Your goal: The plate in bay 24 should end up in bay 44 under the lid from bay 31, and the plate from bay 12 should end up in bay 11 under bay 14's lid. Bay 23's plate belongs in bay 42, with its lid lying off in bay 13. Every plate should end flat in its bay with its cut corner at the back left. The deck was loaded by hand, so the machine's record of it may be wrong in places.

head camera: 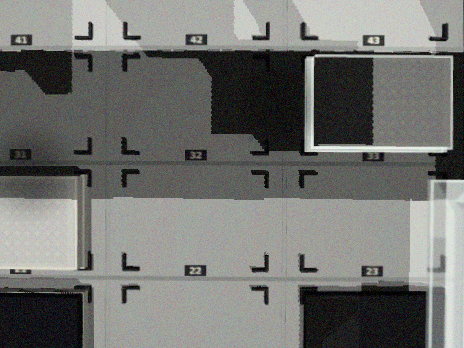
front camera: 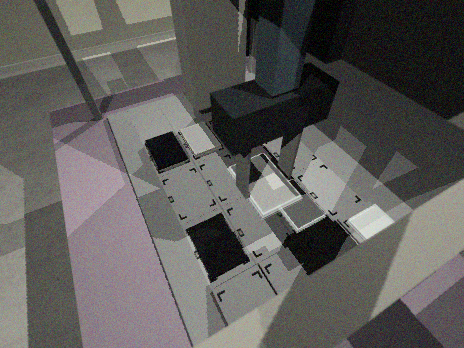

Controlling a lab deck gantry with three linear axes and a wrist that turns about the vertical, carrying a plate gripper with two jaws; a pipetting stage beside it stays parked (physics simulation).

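Observation:
My gripper is shut on a pale plate with a bright clear rim, apparently lidded. It holds the plate above the deck; only its left part shows at the right of the head view. Bay 23 is bare. A clear-rimmed plate lies in bay 33, partly in shadow. A dark-topped plate is in bay 11. A dark piece lies in bay 13. A white piece lies at the right, apparently in bay 44. Cut corners cannot be made out.
A cream plate sits in bay 21, close behind bay 11. A large grey panel stands at the back in the front view. A pale beam crosses the near right and hides part of the deck. Black shadows fall around bays 32 and 33.

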